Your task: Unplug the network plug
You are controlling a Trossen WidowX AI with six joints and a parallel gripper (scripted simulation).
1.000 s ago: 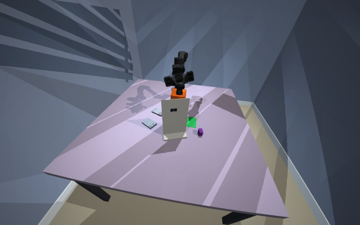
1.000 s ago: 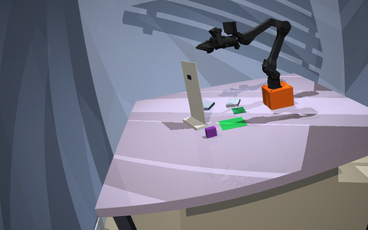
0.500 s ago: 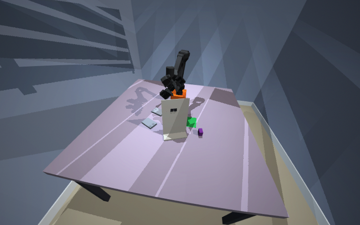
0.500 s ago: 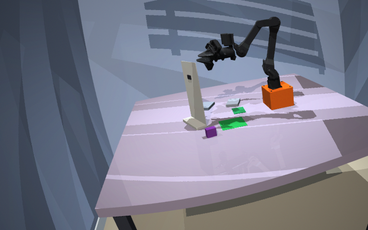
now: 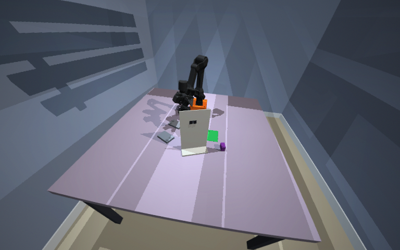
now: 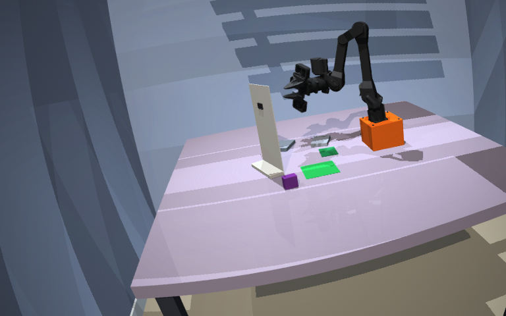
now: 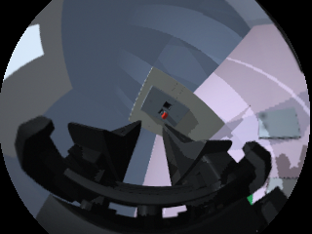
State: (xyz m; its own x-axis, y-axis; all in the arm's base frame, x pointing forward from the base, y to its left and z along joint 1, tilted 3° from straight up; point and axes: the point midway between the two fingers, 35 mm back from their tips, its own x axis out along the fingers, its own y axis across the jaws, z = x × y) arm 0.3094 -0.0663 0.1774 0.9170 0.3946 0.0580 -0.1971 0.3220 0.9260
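My gripper tip is now 80 mm short of the network plug, 30 mm to the right of it and 30 mm above it. The rest, counted from my gripper tip: beige panel 100 mm ahead, 30 mm to the left, 120 mm below; then bright green square 50 mm behind, 150 mm to the left, 260 mm below.
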